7 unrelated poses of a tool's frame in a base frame.
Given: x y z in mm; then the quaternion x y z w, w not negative.
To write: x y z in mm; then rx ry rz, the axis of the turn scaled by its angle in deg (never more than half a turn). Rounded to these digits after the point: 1 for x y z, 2 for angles.
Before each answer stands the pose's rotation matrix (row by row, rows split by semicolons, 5 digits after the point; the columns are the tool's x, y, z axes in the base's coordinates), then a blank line. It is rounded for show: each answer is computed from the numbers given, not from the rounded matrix.
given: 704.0 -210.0 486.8 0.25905 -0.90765 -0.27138 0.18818
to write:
-0.79496 -0.36812 -0.48221; -0.57239 0.71849 0.39514; 0.20100 0.59014 -0.78188

704.0 -210.0 486.8 41.76 -146.30 -43.74
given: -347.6 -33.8 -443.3 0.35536 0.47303 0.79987 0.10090
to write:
-0.72708 0.17478 0.66393; 0.49760 -0.53213 0.68501; 0.47302 0.82843 0.29993

-347.6 -33.8 -443.3 60.16 80.08 135.40
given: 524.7 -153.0 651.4 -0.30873 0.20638 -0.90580 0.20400
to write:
-0.72614 0.24214 0.64350; -0.49700 -0.83158 -0.24792; 0.47509 -0.49984 0.72419

524.7 -153.0 651.4 -49.34 32.98 -144.76
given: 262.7 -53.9 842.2 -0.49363 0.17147 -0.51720 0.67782
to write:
0.40621 0.53185 0.74306; -0.87042 -0.02232 0.49181; 0.27816 -0.84655 0.45386

262.7 -53.9 842.2 -63.55 22.07 -66.58
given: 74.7 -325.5 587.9 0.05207 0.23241 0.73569 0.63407
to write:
-0.19050 -0.90875 0.37134; 0.95715 -0.08789 0.27593; -0.21811 0.40799 0.88655

74.7 -325.5 587.9 6.82 30.45 96.37
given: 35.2 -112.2 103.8 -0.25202 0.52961 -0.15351 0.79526
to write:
0.39190 -0.02278 0.91973; -0.51110 0.82584 0.23824; -0.76498 -0.56344 0.31200

35.2 -112.2 103.8 -31.03 65.20 -18.90
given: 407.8 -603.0 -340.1 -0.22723 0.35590 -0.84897 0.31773
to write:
-0.69483 0.37774 0.61198; -0.70123 -0.54477 -0.45990; 0.15966 -0.74869 0.64340

407.8 -603.0 -340.1 -34.26 53.66 -127.99
